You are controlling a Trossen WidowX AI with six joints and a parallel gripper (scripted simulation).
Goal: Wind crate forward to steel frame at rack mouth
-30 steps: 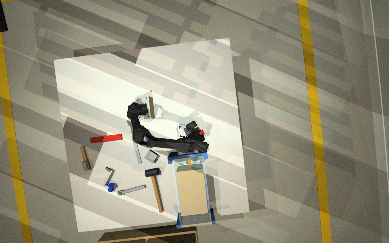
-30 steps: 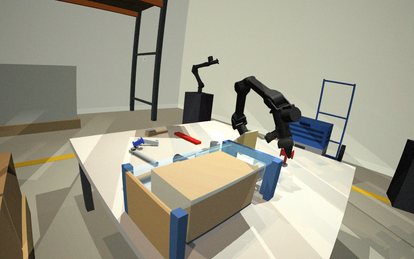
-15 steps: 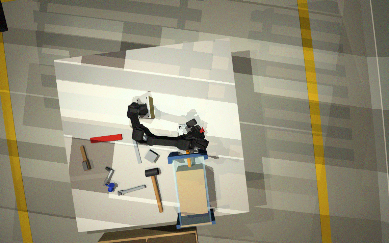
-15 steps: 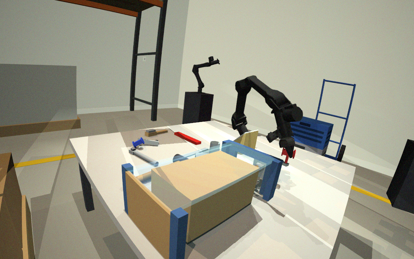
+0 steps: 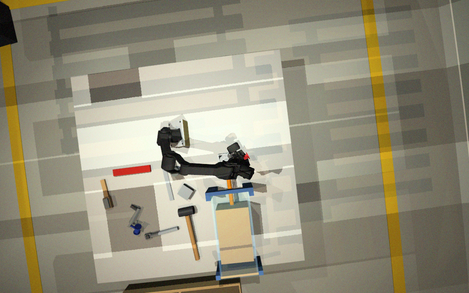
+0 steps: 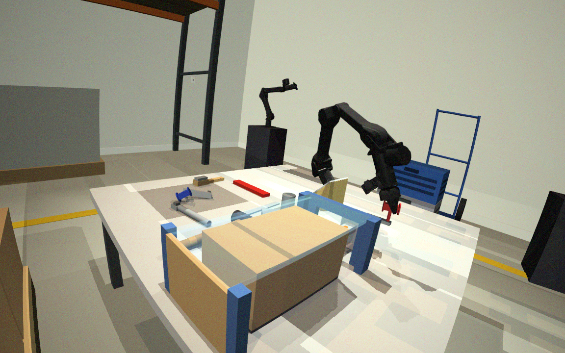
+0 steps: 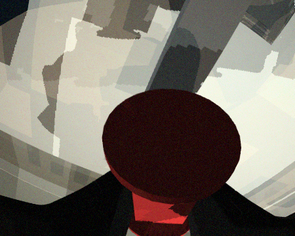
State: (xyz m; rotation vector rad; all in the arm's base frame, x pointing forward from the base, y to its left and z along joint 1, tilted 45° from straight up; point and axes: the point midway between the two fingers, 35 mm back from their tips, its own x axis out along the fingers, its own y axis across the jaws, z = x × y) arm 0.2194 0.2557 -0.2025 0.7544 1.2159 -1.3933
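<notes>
Right now the red-knobbed winch handle is 50 mm to the right of my gripper tip and 30 mm below it. Also, from my gripper tip: grey block: 400 mm to the right, 120 mm below, 120 mm ahead; winch: 120 mm to the right, 100 mm below, 20 mm behind; red knob: 10 mm to the right.
</notes>
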